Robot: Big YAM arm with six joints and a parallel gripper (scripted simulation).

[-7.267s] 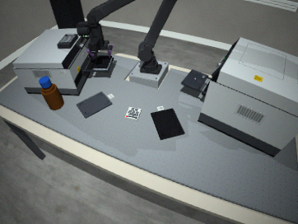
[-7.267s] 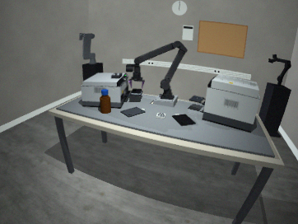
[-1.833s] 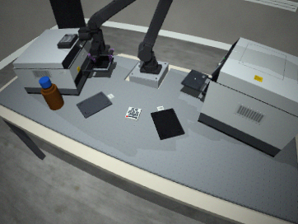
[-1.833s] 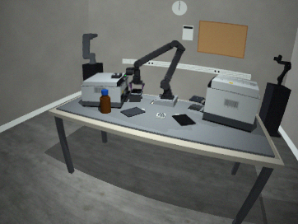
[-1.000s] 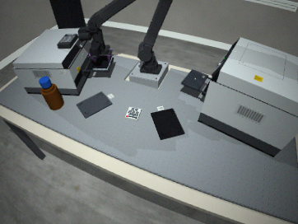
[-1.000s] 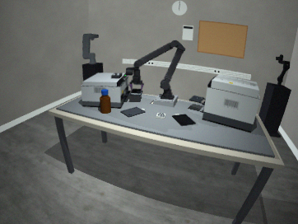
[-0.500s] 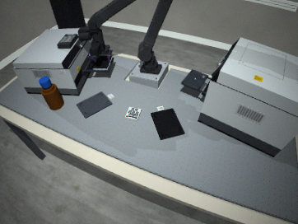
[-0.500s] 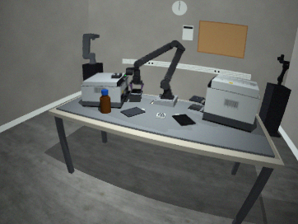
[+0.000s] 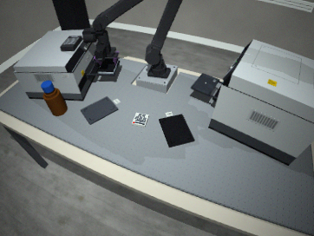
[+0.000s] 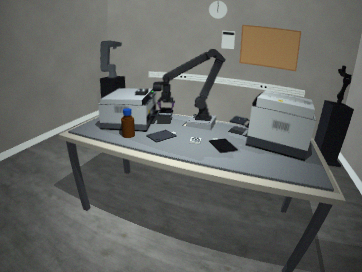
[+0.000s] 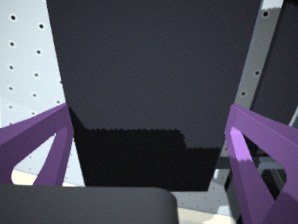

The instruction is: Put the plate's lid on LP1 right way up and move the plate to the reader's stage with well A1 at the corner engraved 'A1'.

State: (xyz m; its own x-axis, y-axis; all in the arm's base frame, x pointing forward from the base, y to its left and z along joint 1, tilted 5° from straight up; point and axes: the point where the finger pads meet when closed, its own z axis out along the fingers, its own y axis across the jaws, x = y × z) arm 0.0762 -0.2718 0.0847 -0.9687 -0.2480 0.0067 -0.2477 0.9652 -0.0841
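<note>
My hand is right at the lidded plate. The rest, counted from my hand: label 17 cm ahead, 12 cm to the left, 10 cm below; then white multi-well plate 1 cm below; then LP1 pad 26 cm ahead, 10 cm below, 6 cm to the left.
</note>
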